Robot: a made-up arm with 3 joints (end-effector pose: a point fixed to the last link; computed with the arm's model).
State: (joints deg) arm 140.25 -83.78 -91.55
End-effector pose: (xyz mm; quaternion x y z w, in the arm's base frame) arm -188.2 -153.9 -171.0 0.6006 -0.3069 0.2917 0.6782
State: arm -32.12 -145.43 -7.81
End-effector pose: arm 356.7 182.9 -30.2 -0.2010 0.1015 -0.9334 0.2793
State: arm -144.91 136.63 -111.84
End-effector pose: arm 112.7 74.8 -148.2 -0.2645 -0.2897 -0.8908 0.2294
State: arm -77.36 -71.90 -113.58
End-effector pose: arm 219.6 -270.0 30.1 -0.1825 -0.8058 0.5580 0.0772
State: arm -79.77 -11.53 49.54
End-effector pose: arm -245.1 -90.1 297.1 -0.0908 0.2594 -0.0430 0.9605
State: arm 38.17 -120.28 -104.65
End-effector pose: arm -191.0 -158.6 202.9 0.8220 0.2729 -0.2765 0.4164
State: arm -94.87 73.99 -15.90
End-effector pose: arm 164.7 -440.0 -31.1 0.3826 0.6573 0.4644 0.4537
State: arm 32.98 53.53 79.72
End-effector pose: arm 171.1 -330.8 -233.0 0.1786 -0.7433 0.4134 0.4948
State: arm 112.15 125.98 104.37
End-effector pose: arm 264.6 -131.1 367.7 0.0604 0.4313 -0.8889 0.1423
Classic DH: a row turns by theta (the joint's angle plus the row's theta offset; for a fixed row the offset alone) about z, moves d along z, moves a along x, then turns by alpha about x. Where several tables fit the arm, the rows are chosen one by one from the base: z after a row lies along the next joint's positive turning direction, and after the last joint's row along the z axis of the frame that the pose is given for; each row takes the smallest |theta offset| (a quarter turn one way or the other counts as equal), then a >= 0, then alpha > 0; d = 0 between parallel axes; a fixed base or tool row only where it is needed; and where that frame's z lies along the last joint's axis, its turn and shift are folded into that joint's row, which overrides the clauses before.
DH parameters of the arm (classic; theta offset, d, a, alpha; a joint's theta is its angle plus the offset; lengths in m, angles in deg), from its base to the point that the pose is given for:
base (fixed): 0 0.0404 0 90
joint 1: 0 0.089 0.0789 -90
joint 2: 0 -0.0313 -0.0706 90
joint 3: 0 0.076 -0.3175 -90
tool (fixed): 0 0.1191 0 0

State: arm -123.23 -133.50 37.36
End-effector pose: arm -270.3 250.0 -136.2 -0.9056 0.2689 -0.1549 0.2890
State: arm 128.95 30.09 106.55
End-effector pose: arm 265.2 -202.0 300.3 0.0504 0.8547 -0.2546 0.4497
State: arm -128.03 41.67 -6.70
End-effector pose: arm 189.2 -393.1 80.9 0.3101 0.8626 0.1743 0.3597
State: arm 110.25 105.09 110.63
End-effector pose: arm 288.5 -137.0 328.6 -0.0026 0.5698 -0.7938 0.2124
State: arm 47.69 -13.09 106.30
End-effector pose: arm 251.9 -141.3 -231.7 -0.0558 -0.9680 -0.0994 0.2236
